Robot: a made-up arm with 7 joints. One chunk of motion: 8 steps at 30 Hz.
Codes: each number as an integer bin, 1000 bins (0 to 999) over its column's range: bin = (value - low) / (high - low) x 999, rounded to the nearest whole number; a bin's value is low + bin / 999 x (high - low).
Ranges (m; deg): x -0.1..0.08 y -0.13..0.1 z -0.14..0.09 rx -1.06..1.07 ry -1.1..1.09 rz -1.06..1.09
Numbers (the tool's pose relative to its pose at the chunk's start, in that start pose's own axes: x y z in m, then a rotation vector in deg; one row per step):
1: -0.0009 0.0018 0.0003 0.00 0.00 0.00
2: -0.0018 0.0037 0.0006 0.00 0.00 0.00
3: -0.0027 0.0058 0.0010 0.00 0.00 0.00
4: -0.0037 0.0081 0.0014 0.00 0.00 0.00
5: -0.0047 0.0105 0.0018 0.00 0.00 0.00
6: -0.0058 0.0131 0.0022 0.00 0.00 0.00
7: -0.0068 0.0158 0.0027 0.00 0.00 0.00
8: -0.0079 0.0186 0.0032 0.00 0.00 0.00
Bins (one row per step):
1: 550 572 609 497 502 493
2: 545 581 611 497 502 493
3: 540 590 612 497 502 493
4: 534 600 614 497 502 493
5: 529 610 616 497 502 493
6: 523 622 618 497 502 493
7: 517 633 620 497 502 493
8: 511 645 622 497 502 493

